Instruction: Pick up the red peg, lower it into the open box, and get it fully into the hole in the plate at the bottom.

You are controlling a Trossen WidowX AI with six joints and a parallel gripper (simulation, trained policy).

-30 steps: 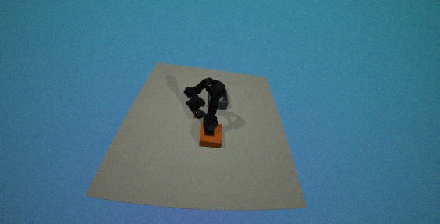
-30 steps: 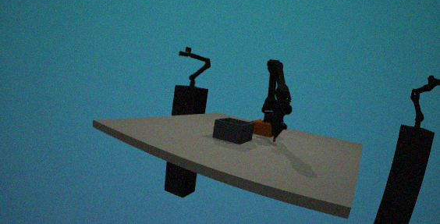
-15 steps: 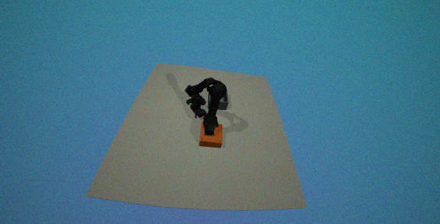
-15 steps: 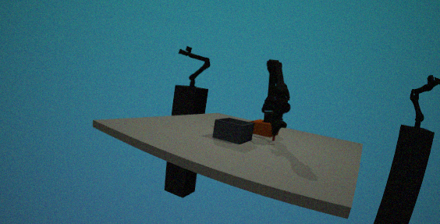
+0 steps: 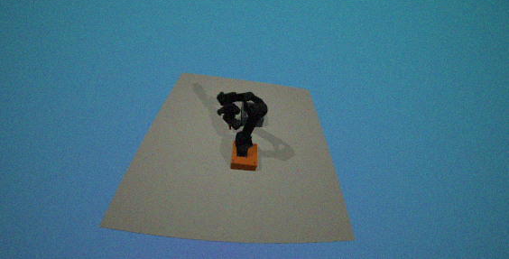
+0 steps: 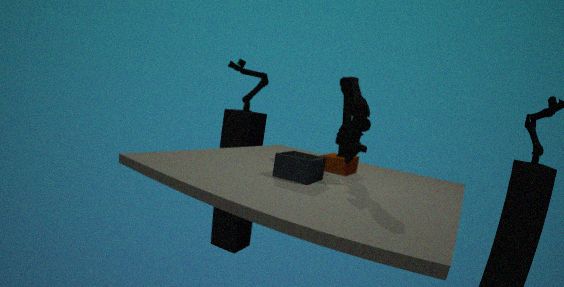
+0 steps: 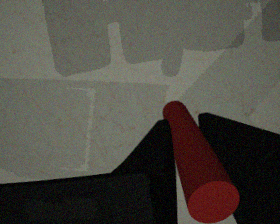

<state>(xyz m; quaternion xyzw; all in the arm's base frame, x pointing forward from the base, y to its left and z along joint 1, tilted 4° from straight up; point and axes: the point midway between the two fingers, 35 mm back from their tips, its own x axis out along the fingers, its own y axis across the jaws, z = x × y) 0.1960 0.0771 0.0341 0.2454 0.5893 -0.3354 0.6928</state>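
The grey box lies 16 cm to the right of my gripper tip, 14 cm ahead of it and 5 cm below it. From my gripper tip the other things lie so: red peg: 1 cm above.
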